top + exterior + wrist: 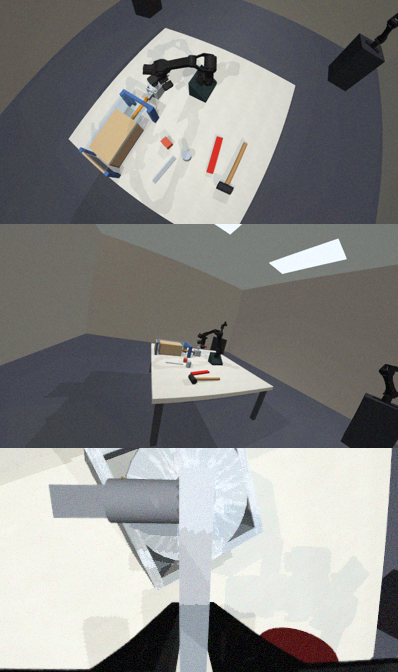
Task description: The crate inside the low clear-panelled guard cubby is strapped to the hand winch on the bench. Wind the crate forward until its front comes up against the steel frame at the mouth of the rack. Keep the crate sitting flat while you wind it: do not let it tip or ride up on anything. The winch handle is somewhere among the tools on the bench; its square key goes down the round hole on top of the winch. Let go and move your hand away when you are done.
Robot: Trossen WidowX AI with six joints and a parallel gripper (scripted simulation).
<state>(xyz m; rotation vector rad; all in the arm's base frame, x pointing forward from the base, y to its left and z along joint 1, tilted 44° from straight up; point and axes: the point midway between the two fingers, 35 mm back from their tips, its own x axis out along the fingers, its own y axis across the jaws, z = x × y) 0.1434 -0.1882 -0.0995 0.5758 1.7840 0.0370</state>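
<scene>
Right now the red knob is 6 cm behind my gripper tip, 1 cm to the right of it and 2 cm above it. Round my gripper tip: grey winch: 2 cm ahead, 5 cm to the right, 10 cm below; then blue frame post: 20 cm ahead, 4 cm to the right, 3 cm below; then winch handle: 1 cm behind, 1 cm above.
</scene>
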